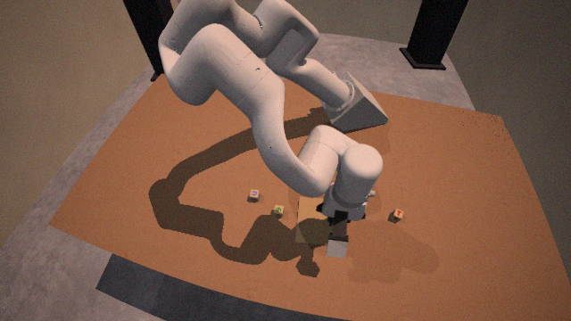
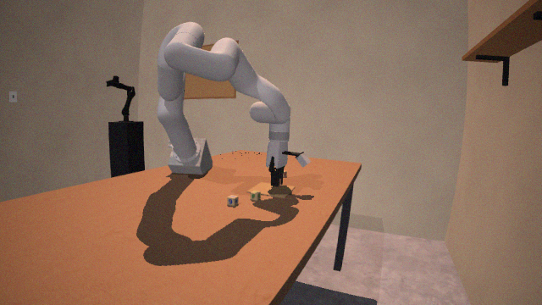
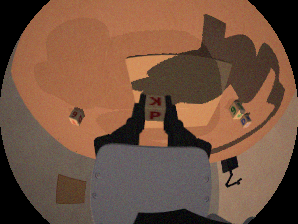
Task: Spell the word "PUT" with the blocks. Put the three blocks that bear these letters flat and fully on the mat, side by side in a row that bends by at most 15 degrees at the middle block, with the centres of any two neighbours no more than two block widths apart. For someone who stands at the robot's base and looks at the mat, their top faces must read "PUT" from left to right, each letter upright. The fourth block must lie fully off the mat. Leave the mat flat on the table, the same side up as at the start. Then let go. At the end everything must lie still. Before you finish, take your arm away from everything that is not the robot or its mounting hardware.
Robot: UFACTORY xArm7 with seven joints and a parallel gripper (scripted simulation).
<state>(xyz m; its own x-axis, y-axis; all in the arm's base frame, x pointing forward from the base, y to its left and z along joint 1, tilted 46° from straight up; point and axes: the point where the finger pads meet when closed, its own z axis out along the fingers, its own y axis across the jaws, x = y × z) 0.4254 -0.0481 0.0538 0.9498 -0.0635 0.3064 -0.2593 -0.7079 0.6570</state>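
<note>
Now: the P block 10 mm below my hand. The rest, counted from my hand: T block (180 mm to the left, 20 mm below); then tan mat (40 mm to the right, 30 mm below, 10 mm behind).
</note>
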